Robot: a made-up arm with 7 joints.
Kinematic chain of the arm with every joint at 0, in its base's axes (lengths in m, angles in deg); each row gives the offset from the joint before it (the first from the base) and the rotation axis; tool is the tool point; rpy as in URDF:
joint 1: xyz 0 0 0.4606 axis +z
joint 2: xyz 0 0 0 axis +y
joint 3: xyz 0 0 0.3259 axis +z
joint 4: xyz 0.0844 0 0 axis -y
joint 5: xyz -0.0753 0 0.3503 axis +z
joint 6: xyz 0 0 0 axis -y
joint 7: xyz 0.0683 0 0 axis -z
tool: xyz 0 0 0 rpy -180 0 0
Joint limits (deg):
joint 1: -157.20..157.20
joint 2: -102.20..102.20
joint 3: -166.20..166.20
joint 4: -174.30..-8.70
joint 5: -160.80..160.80
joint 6: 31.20..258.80
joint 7: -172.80..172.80
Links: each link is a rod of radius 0.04 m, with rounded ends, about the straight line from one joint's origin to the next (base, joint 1, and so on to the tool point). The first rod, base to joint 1, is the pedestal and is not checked.
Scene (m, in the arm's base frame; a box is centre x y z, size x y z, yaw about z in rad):
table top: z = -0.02
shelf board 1: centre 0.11 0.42 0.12 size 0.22 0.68 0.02 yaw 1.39
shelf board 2: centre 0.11 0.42 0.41 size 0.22 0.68 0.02 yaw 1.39
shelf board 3: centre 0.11 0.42 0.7 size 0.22 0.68 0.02 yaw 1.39
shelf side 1: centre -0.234 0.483 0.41 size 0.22 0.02 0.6 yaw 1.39
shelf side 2: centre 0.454 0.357 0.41 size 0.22 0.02 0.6 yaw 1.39
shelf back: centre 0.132 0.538 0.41 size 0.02 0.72 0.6 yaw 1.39
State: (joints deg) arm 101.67 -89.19 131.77 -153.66 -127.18 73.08 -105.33
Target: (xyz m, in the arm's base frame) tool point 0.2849 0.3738 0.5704
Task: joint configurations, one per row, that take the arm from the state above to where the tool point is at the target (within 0.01 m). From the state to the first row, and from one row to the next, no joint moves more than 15 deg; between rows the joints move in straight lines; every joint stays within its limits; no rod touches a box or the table.
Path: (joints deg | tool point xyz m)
1: 86.86 -89.13 118.79 -152.17 -132.79 66.80 -101.41 | -0.3249 0.0112 0.3046
2: 72.04 -89.06 105.81 -150.67 -138.40 60.53 -97.50 | -0.3528 0.0942 0.3808
3: 57.23 -89.00 92.84 -149.18 -144.01 54.25 -93.58 | -0.3416 0.1812 0.4655
4: 42.41 -88.93 79.86 -147.69 -149.62 47.97 -89.66 | -0.2944 0.2532 0.5539
5: 28.28 -85.70 77.79 -150.04 -145.64 51.60 -92.27 | -0.1948 0.3130 0.5668
6: 14.16 -82.47 75.73 -152.39 -141.65 55.24 -94.89 | -0.0852 0.3387 0.5753
7: 0.03 -79.24 73.66 -154.74 -137.66 58.87 -97.50 | 0.0230 0.3297 0.5798
8: -14.10 -76.01 71.60 -157.09 -133.68 62.50 -100.11 | 0.1191 0.2892 0.5803
9: -28.23 -72.78 69.54 -159.45 -129.69 66.13 -102.72 | 0.1942 0.2237 0.5770
10: -42.35 -69.55 67.47 -161.80 -125.71 69.76 -105.33 | 0.2425 0.1420 0.5704
11: -44.44 -66.40 73.65 -150.83 -126.61 70.27 -105.33 | 0.2707 0.2168 0.5738
12: -46.52 -63.25 79.83 -139.86 -127.52 70.78 -105.33 | 0.2853 0.2951 0.5723
13: -48.61 -60.10 86.02 -128.90 -128.42 71.29 -105.33 | 0.2849 0.3738 0.5704

